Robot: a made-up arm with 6 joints.
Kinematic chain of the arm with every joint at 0, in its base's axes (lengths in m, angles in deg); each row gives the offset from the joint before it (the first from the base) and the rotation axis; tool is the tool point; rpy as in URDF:
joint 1: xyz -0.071 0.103 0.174 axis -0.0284 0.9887 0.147
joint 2: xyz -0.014 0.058 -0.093 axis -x
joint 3: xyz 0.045 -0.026 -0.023 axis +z
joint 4: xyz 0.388 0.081 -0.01 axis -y
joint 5: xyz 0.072 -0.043 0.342 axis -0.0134 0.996 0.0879
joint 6: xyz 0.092 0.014 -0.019 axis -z
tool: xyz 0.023 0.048 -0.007 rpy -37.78 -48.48 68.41
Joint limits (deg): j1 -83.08..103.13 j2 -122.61..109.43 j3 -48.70..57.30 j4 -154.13..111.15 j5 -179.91..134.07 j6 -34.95..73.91
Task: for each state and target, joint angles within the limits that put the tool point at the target. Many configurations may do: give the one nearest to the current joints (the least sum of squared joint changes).
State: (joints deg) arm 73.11 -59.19 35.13 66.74 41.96 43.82
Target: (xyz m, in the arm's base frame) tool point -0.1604 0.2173 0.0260
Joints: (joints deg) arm 103.13 -46.54 10.25 108.13 63.86 48.92
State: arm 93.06 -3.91 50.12 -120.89 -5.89 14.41
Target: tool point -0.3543 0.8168 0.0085
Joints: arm 103.13 -31.22 57.30 -110.44 -14.82 10.30
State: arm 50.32 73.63 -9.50 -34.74 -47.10 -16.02
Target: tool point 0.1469 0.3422 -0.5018
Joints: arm 85.52 53.38 -21.32 -25.67 -27.56 -27.82
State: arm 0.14 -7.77 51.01 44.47 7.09 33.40
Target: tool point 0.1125 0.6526 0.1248
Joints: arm 15.14 26.91 55.98 25.96 14.33 33.49
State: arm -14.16 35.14 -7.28 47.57 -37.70 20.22
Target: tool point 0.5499 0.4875 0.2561
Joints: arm -0.13 48.17 3.36 -1.50 -35.14 23.33
